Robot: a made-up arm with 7 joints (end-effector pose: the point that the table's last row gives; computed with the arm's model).
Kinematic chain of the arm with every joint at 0, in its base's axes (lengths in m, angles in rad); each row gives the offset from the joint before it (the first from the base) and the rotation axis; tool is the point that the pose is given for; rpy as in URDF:
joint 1: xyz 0 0 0.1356 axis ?
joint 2: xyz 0 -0.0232 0.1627 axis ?
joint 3: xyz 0 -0.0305 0.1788 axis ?
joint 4: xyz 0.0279 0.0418 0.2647 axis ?
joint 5: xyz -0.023 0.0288 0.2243 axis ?
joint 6: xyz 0 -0.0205 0.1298 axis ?
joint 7: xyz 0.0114 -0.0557 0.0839 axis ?
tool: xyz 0 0 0 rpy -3.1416 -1.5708 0
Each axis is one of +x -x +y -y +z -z.
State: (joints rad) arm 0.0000 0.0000 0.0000 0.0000 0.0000 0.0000 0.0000
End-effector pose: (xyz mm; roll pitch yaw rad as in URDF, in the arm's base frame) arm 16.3 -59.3 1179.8 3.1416 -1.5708 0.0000
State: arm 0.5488 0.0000 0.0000 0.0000 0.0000 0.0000 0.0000
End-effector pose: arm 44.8 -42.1 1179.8 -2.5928 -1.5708 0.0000
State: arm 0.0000 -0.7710 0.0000 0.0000 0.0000 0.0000 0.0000
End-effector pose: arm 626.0 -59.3 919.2 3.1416 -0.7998 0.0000
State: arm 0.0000 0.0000 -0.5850 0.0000 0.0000 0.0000 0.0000
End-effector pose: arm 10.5 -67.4 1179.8 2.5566 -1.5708 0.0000
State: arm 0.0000 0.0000 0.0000 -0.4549 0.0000 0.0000 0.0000
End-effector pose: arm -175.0 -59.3 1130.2 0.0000 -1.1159 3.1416
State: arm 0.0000 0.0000 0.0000 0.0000 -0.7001 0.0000 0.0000
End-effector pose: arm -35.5 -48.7 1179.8 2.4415 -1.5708 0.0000
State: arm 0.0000 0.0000 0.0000 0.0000 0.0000 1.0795 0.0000
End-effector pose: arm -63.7 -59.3 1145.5 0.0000 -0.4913 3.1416
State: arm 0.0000 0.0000 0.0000 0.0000 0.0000 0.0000 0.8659
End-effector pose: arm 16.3 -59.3 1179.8 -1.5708 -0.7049 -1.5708
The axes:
joint 1: +z
joint 2: -y
joint 3: +z
joint 4: +y
joint 5: +z
joint 6: -y
joint 7: +x

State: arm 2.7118 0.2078 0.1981 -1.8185 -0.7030 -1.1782 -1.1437
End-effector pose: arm 414.5 -15.0 566.9 0.3137 -0.7814 -0.9706
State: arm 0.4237 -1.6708 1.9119 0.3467 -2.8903 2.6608 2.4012
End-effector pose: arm 654.4 313.0 417.5 -0.9843 -0.3819 -0.0488
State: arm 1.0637 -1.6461 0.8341 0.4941 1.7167 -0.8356 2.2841
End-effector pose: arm 167.1 788.7 179.9 0.0340 0.5927 -2.2365
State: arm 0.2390 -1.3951 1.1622 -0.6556 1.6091 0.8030 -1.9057
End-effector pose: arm 810.5 -23.7 531.3 -0.3363 -0.2928 -2.3703
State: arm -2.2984 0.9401 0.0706 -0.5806 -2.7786 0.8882 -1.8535
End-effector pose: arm 578.2 507.2 598.4 2.1470 -0.1858 2.6428
